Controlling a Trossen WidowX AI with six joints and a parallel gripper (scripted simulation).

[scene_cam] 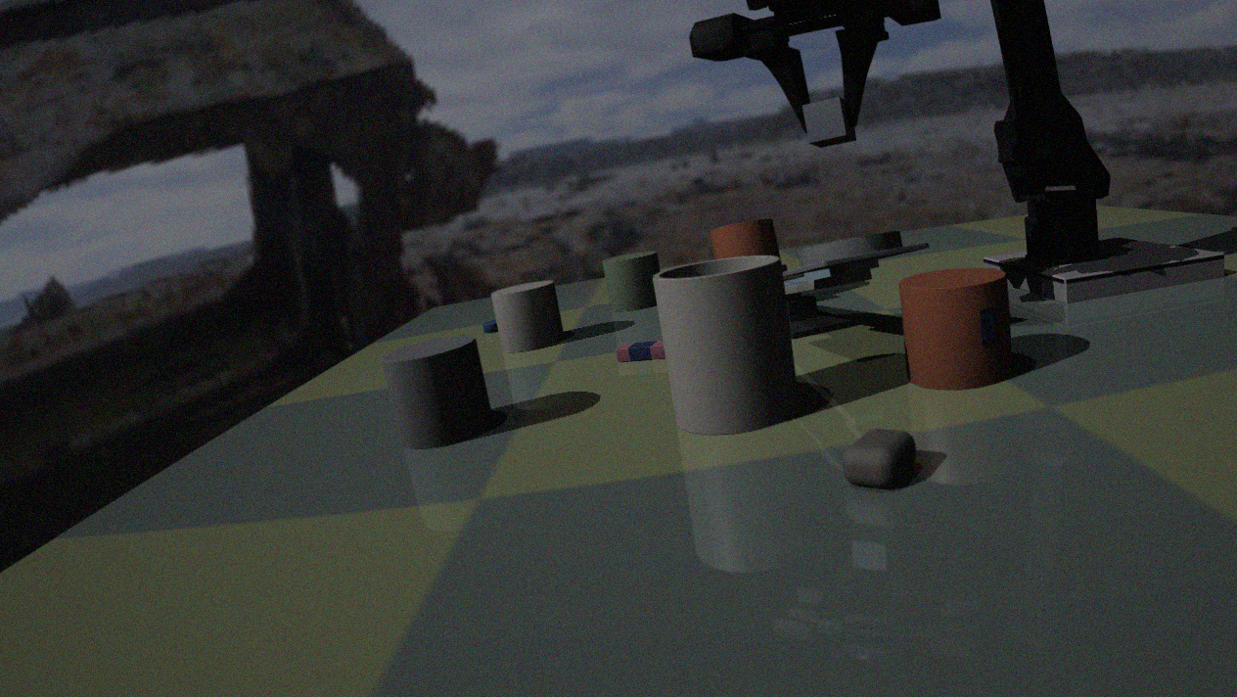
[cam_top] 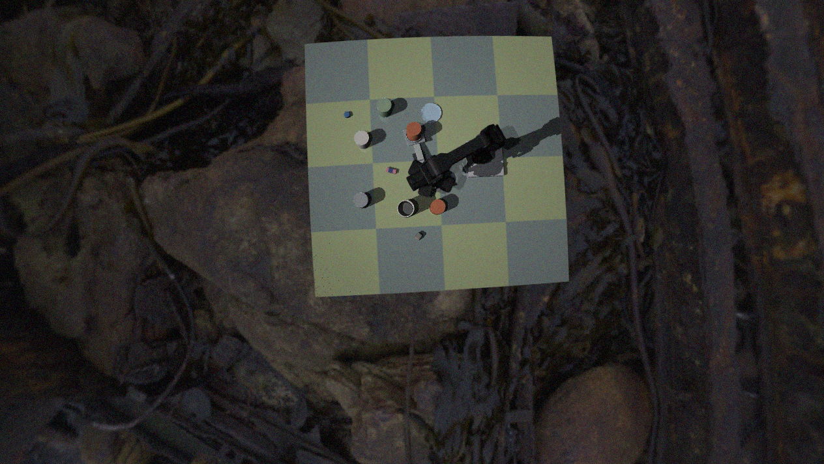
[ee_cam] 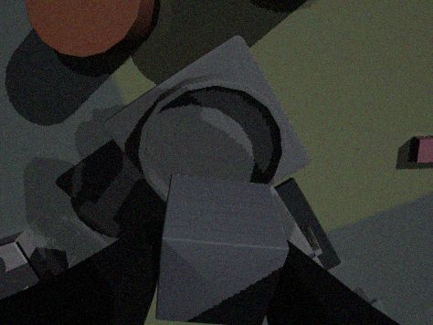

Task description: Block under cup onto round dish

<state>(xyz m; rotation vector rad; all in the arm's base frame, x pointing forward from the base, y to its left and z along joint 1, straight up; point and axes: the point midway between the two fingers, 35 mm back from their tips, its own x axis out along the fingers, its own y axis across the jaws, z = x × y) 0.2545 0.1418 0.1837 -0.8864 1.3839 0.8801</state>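
Right now the pale blue round dish is 37 cm to the right of my gripper tip, 17 cm below it and 2 cm behind it. From my gripper tip the other things lie so: small balance 13 cm below, 12 cm to the right, 3 cm ahead; grey block 1 cm above; pink-blue eraser 18 cm ahead, 17 cm below, 7 cm to the right.
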